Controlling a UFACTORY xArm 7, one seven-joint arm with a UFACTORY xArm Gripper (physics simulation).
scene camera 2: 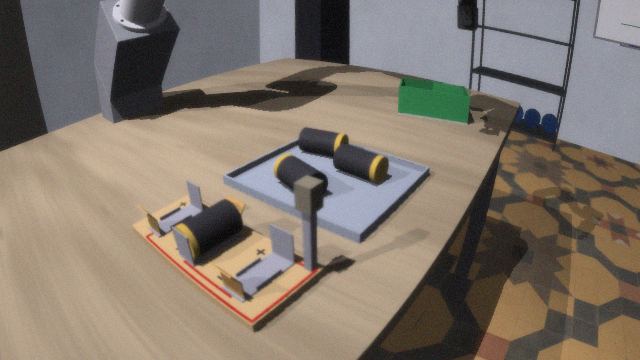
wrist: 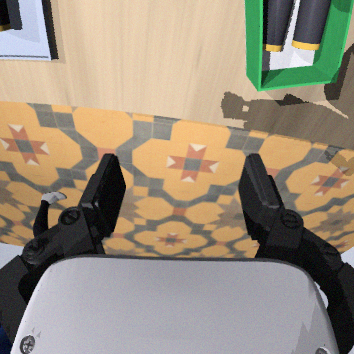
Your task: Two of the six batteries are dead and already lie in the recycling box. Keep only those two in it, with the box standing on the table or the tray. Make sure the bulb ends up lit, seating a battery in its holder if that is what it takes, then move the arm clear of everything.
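Note:
The green recycling box stands on the table; in the wrist view two dark batteries, one on the left and one on the right, lie side by side in it. Three batteries lie on the grey-blue tray. Another battery lies between the end plates of the middle holder on the wooden board. The outer two holders are empty. The block-shaped bulb on its post looks dull and unlit. My gripper is open and empty, beyond the table edge in the wrist view.
The arm's base stands at the table's back left. The bulb's post rises at the board's corner near the tray. The table edge runs along the right, with patterned floor beyond it. A shelf rack stands behind.

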